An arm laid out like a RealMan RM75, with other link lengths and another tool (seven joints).
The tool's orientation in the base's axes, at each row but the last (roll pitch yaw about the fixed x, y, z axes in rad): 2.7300 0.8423 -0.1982; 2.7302 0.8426 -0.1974; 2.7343 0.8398 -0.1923; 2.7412 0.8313 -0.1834; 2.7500 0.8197 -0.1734; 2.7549 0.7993 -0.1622; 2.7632 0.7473 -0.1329; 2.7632 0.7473 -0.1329; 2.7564 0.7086 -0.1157; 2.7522 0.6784 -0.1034; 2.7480 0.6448 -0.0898
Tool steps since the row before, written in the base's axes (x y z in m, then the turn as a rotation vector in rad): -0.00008 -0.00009 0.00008 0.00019 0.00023 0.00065; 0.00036 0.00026 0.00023 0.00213 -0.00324 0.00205; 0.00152 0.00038 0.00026 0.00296 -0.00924 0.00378; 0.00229 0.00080 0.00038 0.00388 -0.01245 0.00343; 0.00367 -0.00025 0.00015 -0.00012 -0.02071 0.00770; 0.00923 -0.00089 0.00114 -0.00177 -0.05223 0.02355; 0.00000 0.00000 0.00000 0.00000 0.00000 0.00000; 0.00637 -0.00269 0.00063 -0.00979 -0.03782 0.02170; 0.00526 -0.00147 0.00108 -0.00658 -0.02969 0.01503; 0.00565 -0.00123 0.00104 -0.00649 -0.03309 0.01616; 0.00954 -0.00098 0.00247 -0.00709 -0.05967 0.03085
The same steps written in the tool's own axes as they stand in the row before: -0.00010 0.00010 0.00003 -0.00039 -0.00003 -0.00060; 0.00003 -0.00015 -0.00048 0.00028 0.00389 -0.00201; 0.00075 -0.00012 -0.00139 0.00030 0.01019 -0.00214; 0.00114 -0.00040 -0.00214 0.00157 0.01327 -0.00177; 0.00239 0.00070 -0.00271 -0.00327 0.02184 0.00060; 0.00563 0.00223 -0.00711 -0.01222 0.05600 -0.00010; 0.00000 0.00000 0.00000 0.00000 0.00000 0.00000; 0.00446 0.00354 -0.00397 -0.01819 0.04074 0.00250; 0.00339 0.00242 -0.00369 -0.01214 0.03156 0.00267; 0.00382 0.00227 -0.00384 -0.01251 0.03512 0.00287; 0.00618 0.00308 -0.00710 -0.01991 0.06453 0.00121
